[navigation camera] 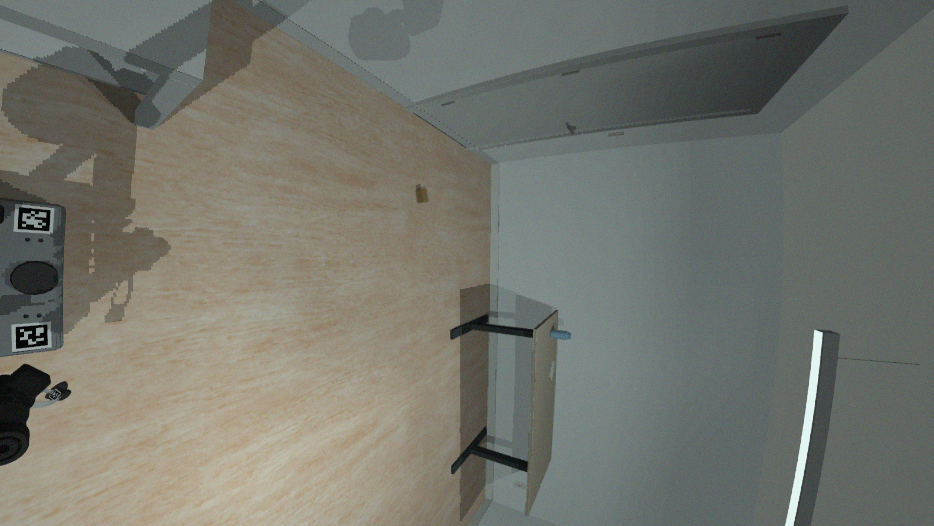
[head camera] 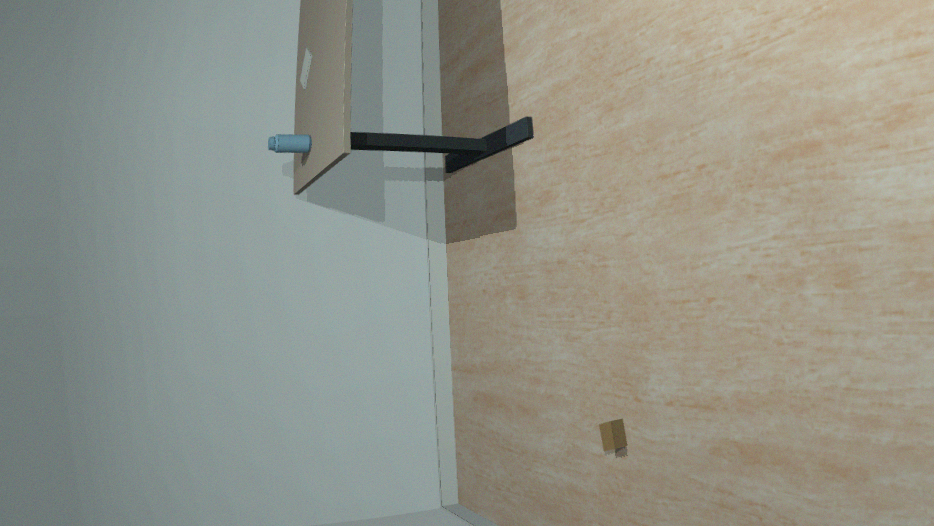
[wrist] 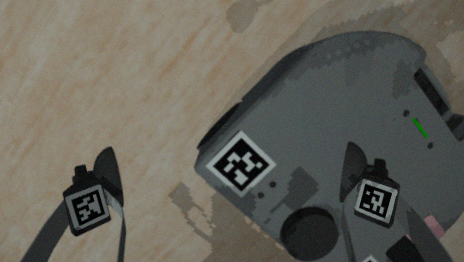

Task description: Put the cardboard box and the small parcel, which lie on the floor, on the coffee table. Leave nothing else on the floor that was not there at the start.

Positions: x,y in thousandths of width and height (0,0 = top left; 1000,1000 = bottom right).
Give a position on a light blue bottle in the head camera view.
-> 302,273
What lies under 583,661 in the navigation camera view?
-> A tan-topped table.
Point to a door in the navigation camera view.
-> At 784,136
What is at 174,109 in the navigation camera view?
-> A white coffee table.
